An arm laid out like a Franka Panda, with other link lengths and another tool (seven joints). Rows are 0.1 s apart.
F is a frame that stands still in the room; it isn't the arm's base.
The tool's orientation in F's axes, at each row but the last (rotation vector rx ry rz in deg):
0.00, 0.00, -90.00
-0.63, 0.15, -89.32
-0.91, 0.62, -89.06
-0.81, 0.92, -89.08
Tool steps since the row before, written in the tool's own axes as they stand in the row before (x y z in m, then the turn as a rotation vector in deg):
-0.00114, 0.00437, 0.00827, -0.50, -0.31, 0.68
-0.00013, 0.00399, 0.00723, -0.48, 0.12, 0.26
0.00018, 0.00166, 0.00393, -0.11, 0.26, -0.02
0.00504, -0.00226, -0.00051, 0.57, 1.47, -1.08
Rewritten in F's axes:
0.00437, 0.00114, 0.00827, -0.31, 0.50, 0.68
0.00405, 0.00022, 0.00719, 0.12, 0.48, 0.26
0.00173, -0.00014, 0.00390, 0.26, 0.11, -0.02
-0.00219, -0.00507, -0.00047, 1.46, -0.55, -1.11

